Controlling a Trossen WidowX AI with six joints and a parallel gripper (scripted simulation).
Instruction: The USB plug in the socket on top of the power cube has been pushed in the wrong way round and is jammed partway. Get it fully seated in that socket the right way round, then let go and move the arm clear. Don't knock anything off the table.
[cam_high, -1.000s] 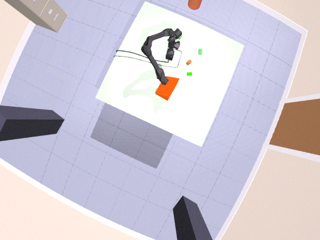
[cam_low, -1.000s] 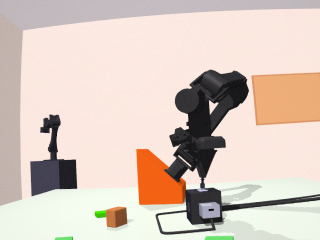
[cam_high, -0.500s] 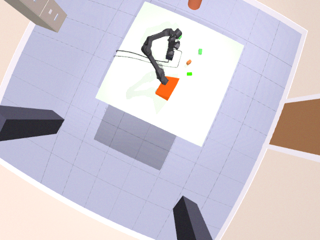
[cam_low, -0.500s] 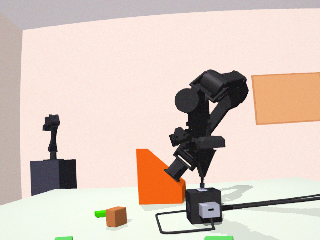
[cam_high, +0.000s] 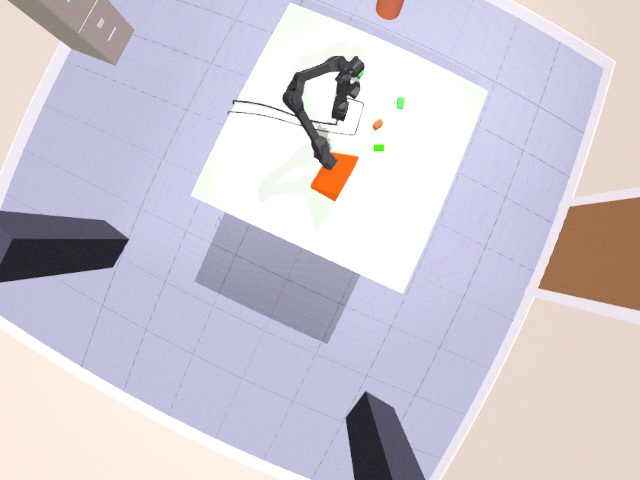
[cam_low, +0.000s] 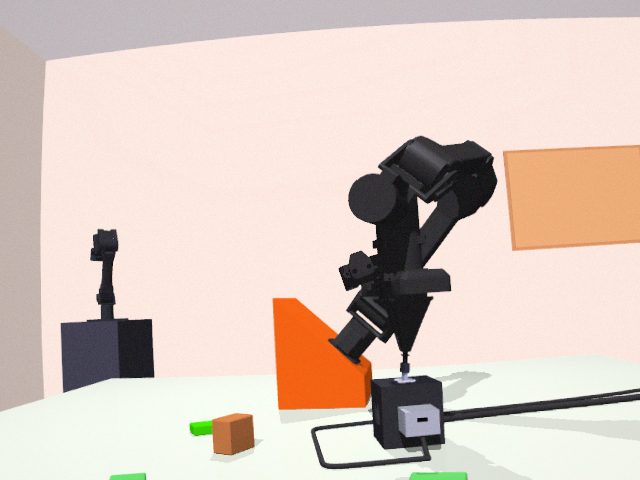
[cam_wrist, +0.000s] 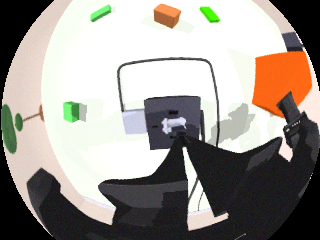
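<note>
The USB socket lies 40 mm below my gripper tip. Round my gripper tip: brown block 220 mm to the right, 90 mm below, 60 mm ahead; then USB plug 20 mm below.
</note>
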